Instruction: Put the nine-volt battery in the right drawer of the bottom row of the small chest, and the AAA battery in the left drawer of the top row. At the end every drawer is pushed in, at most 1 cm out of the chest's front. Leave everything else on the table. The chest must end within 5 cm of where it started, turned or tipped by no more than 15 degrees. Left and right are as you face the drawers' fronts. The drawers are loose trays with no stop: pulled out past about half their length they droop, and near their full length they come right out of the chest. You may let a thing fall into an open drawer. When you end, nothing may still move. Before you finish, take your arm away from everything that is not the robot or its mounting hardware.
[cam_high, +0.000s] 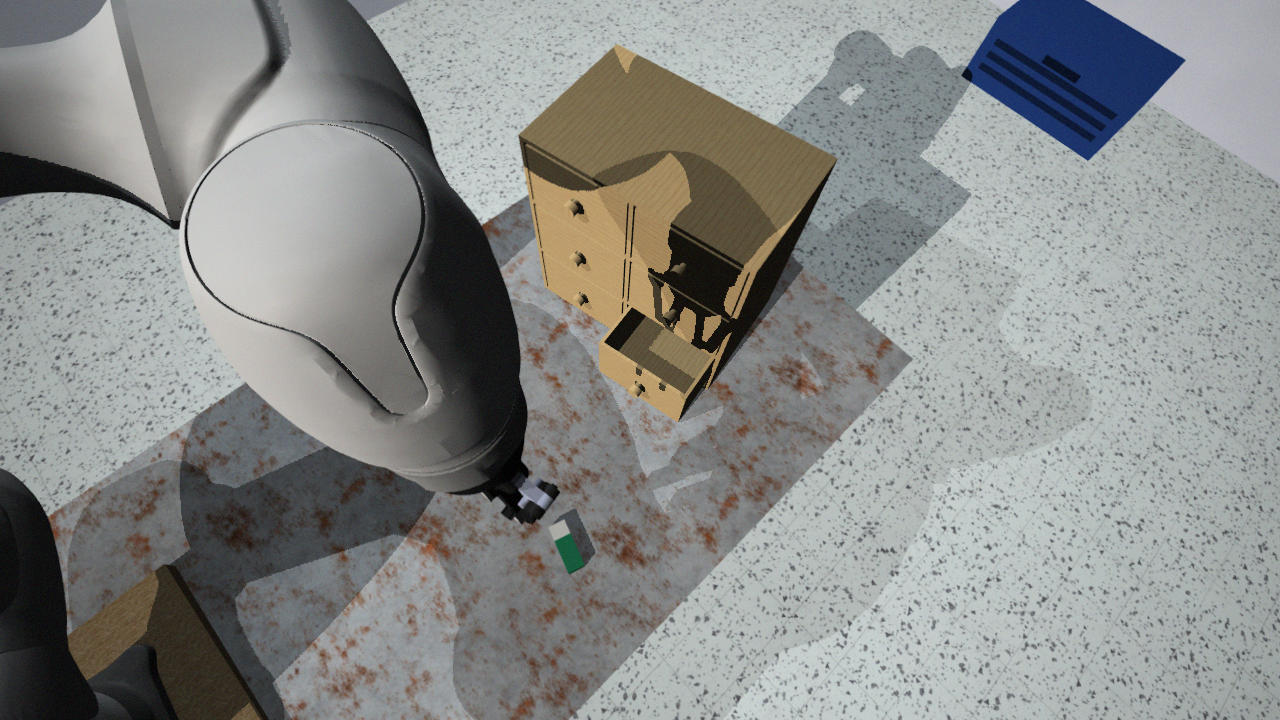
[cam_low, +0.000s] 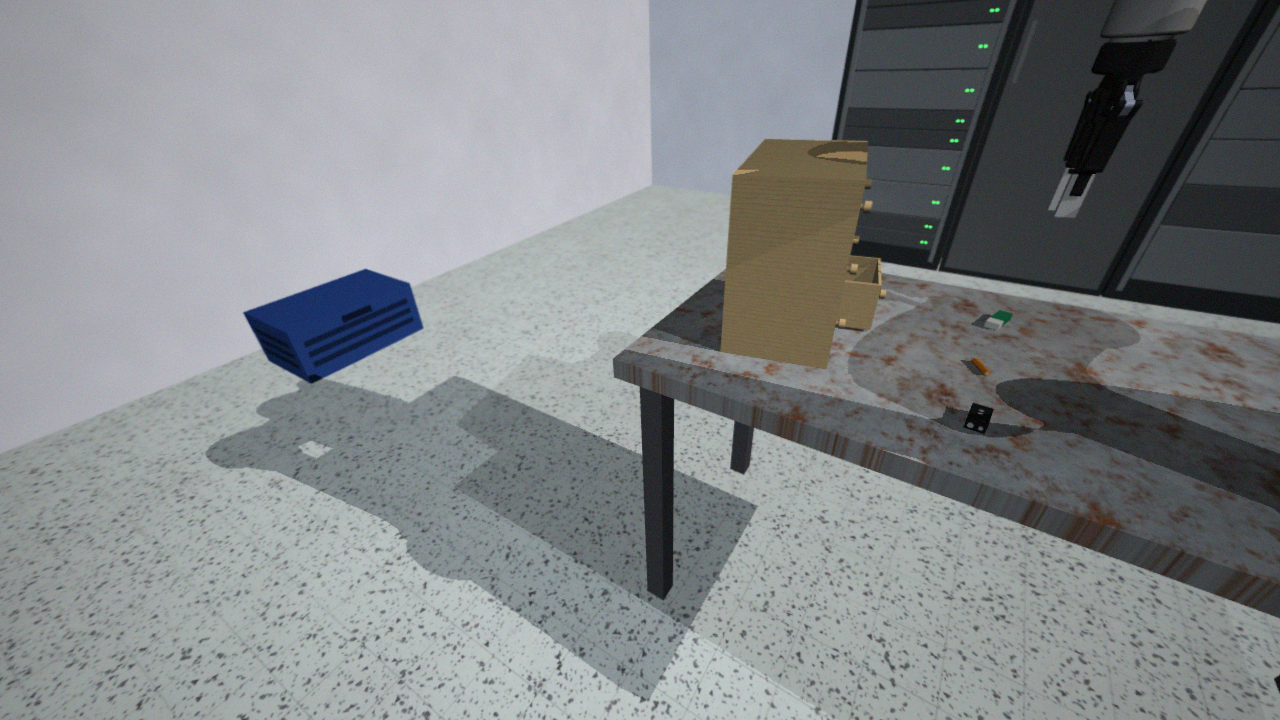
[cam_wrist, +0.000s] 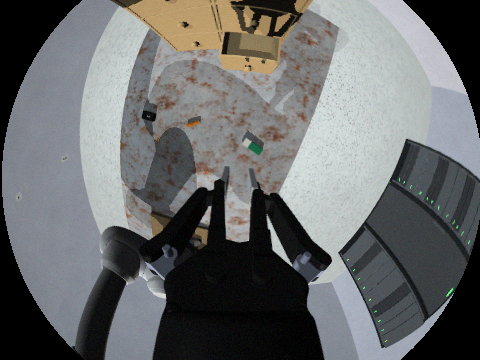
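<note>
Right now my hand is 330 mm to the right of the black nine-volt battery, 250 mm above it and 10 mm past it. Also, from my hand: green-and-white nine-volt battery (260 mm below, 30 mm to the right, 20 mm ahead); orange AAA battery (260 mm below, 160 mm to the left, 20 mm ahead).
</note>
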